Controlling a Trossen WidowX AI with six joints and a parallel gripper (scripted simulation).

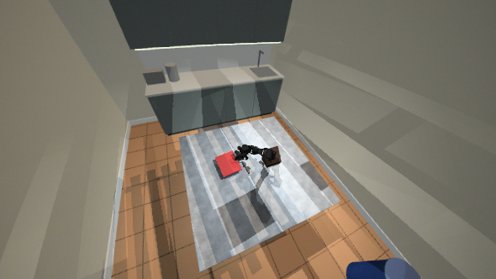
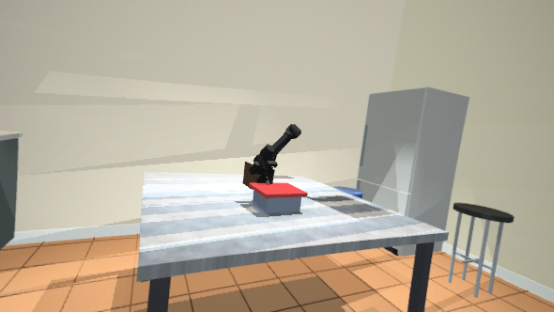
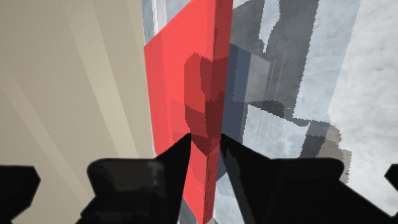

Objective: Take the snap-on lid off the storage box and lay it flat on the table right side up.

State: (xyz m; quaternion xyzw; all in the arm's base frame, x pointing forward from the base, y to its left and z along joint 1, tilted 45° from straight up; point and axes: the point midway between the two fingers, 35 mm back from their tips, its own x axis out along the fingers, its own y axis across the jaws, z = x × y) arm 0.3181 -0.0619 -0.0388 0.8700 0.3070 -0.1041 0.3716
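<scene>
Right now the red lid is 80 mm ahead of my gripper tip. Also, from my gripper tip: grey storage box (80 mm ahead, 50 mm below).
</scene>
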